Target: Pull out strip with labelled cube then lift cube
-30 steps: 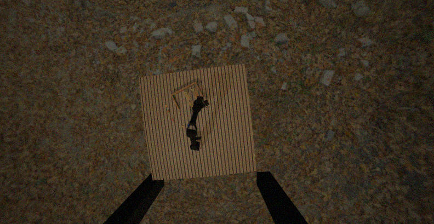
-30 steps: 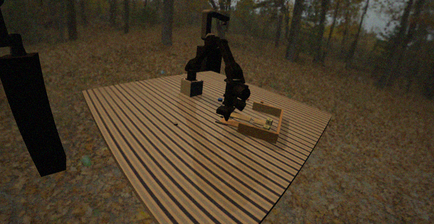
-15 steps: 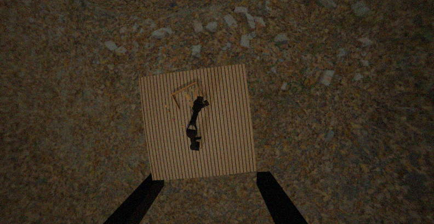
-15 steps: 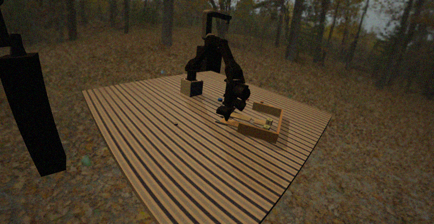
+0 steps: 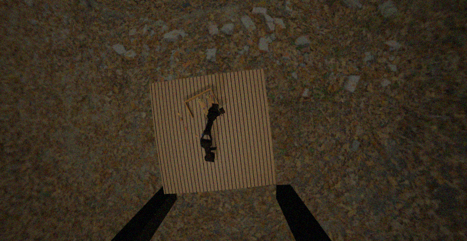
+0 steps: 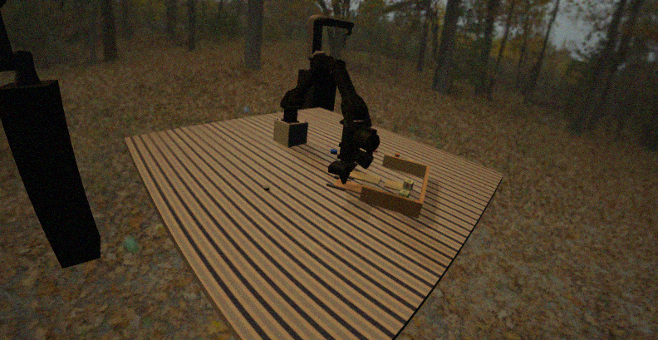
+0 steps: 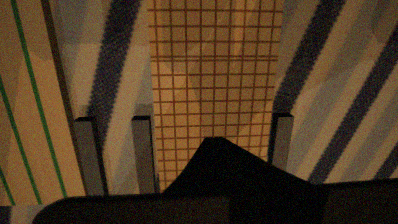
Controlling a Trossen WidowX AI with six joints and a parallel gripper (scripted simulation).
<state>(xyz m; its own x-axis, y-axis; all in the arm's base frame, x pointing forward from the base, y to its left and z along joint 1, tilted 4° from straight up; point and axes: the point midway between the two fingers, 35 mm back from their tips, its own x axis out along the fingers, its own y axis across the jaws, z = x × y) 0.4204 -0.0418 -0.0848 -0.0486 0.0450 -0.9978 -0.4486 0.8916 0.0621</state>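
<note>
Right now the tan strip is 90 mm ahead of my gripper tip and 40 mm to the left of it. Round my gripper tip: blue object: 230 mm behind, 160 mm to the left.
</note>
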